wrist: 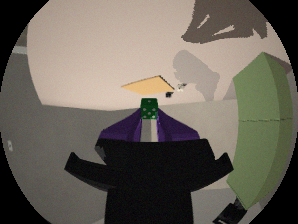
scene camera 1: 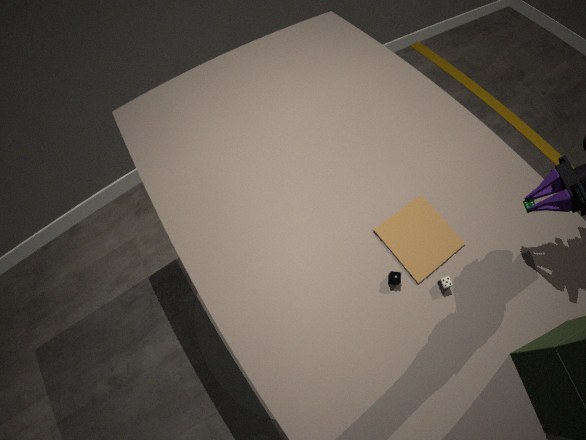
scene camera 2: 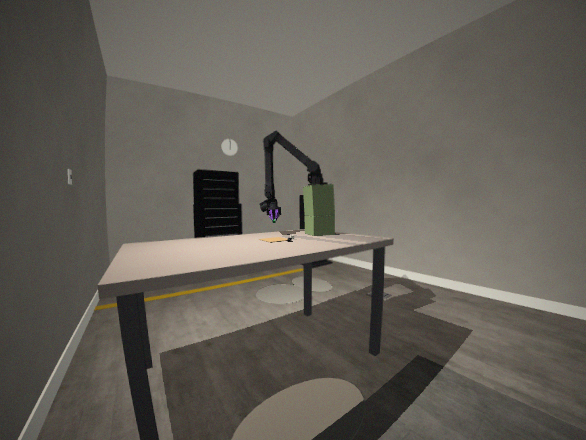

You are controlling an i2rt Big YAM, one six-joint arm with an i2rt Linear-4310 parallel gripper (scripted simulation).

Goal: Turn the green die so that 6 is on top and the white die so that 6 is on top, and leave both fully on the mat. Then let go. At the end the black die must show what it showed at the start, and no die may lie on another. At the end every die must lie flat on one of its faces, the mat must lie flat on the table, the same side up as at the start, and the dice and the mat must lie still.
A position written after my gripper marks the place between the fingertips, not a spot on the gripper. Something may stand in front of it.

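Note:
Tan mat (scene camera 1: 421, 240). My gripper (scene camera 1: 527, 204) (wrist: 149, 112).

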